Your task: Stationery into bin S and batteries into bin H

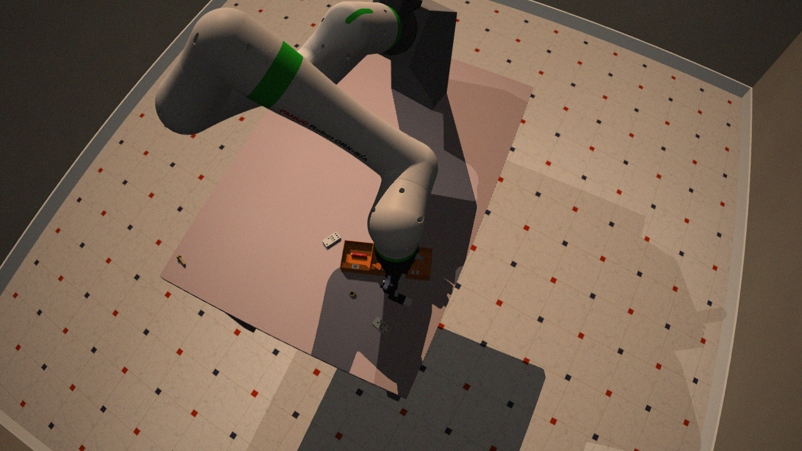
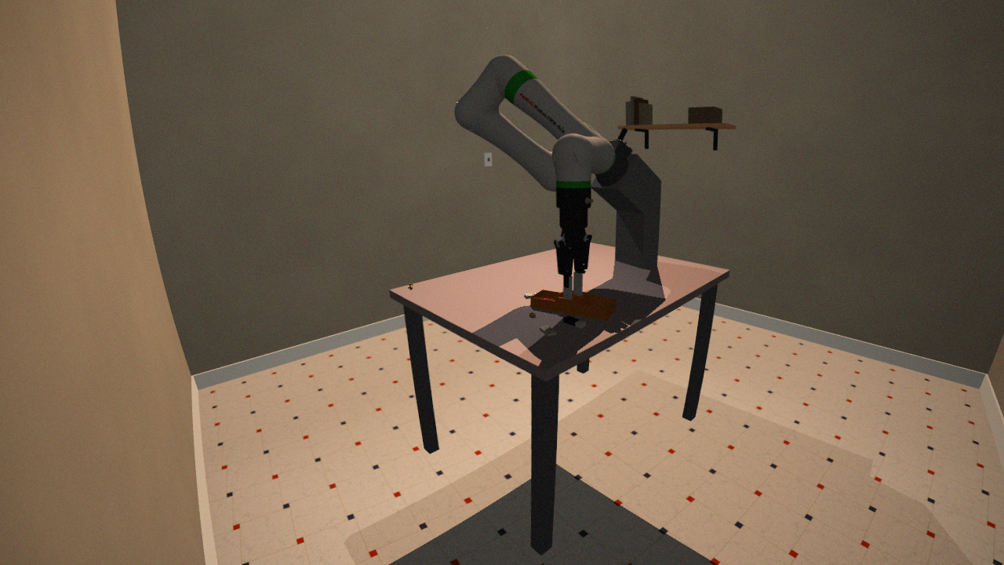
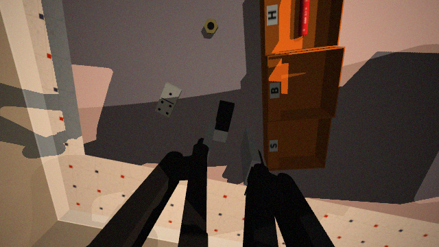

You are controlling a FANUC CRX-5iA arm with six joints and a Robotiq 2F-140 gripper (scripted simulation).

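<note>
My gripper is now 20 mm to the right of the black block and 100 mm above it. From my hand the other things lie so: grey domino (100 mm ahead, 20 mm to the left, 100 mm below); then ring-like part (70 mm ahead, 100 mm to the right, 100 mm below); then red battery (30 mm behind, 150 mm to the right, 100 mm below).
</note>
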